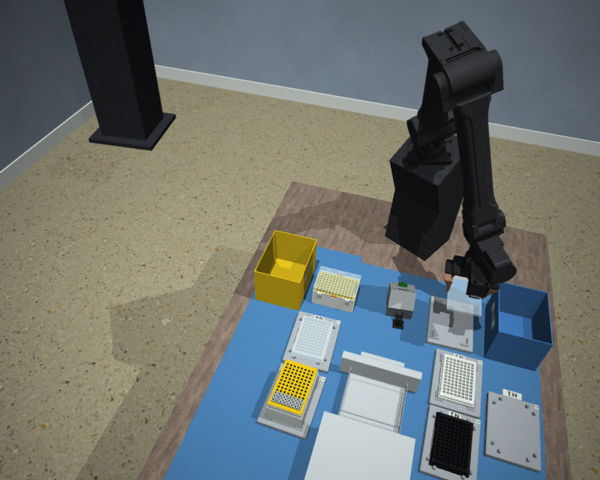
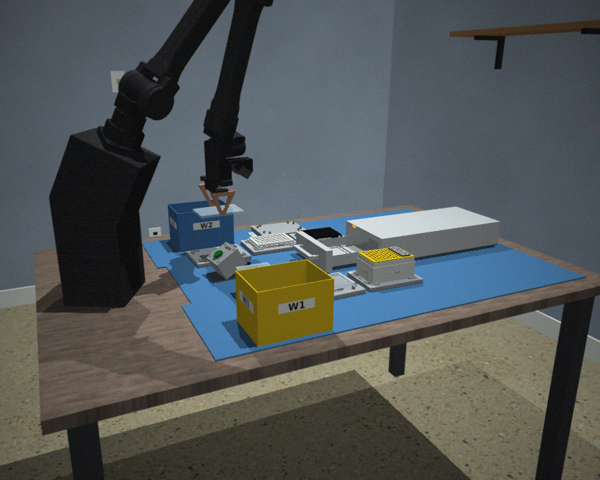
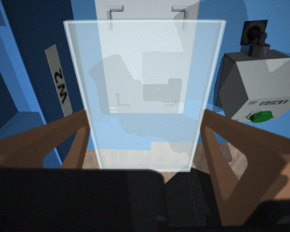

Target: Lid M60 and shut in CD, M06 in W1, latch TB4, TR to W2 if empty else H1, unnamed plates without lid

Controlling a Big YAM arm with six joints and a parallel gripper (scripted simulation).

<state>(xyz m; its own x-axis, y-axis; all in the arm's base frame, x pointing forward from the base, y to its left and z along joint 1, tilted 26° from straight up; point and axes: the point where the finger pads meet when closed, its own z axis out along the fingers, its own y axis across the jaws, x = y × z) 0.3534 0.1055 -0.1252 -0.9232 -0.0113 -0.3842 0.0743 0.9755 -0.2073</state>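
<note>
My gripper is now right at the clear plate lid. From my hand the other things lie so: lid park LP: 14 cm below; then blue bin W2: 1 cm ahead, 16 cm to the left, 11 cm below; then green DONE key: 7 cm behind, 15 cm to the right, 8 cm below.
</note>
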